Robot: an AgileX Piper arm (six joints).
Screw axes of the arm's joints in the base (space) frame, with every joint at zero. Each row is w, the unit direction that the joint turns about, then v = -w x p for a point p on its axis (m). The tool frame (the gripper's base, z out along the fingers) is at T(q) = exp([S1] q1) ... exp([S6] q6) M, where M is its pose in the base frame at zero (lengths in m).
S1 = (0, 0, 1, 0.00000, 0.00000, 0.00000)
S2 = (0, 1, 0, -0.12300, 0.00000, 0.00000)
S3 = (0, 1, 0, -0.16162, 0.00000, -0.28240)
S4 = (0.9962, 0, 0.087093, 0.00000, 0.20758, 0.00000)
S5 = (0, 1, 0, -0.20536, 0.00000, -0.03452)
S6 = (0.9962, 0, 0.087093, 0.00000, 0.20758, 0.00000)
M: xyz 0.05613 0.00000 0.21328 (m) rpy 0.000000 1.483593 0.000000 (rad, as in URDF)
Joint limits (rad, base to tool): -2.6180..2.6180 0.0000..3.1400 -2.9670..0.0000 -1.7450..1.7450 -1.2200..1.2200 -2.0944..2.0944
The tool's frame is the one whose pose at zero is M.
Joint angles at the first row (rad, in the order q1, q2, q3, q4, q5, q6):
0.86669, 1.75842, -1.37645, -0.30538, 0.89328, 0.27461
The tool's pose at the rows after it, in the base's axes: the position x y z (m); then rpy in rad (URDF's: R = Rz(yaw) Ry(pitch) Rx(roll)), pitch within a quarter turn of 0, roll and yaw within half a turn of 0:
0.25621 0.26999 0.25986 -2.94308 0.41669 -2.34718
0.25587 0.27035 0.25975 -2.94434 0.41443 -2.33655
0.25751 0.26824 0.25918 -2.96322 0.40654 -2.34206
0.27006 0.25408 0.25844 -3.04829 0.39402 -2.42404
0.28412 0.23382 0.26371 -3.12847 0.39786 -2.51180
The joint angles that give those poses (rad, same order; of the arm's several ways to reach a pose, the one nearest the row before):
0.86670, 1.75840, -1.37644, -0.29300, 0.89505, 0.25435
0.86670, 1.75842, -1.37645, -0.28601, 0.89396, 0.23999
0.85440, 1.75840, -1.37644, -0.25714, 0.89553, 0.21433
0.78396, 1.75643, -1.37644, -0.15210, 0.89620, 0.15720
0.69839, 1.74002, -1.37645, -0.05068, 0.89886, 0.09485

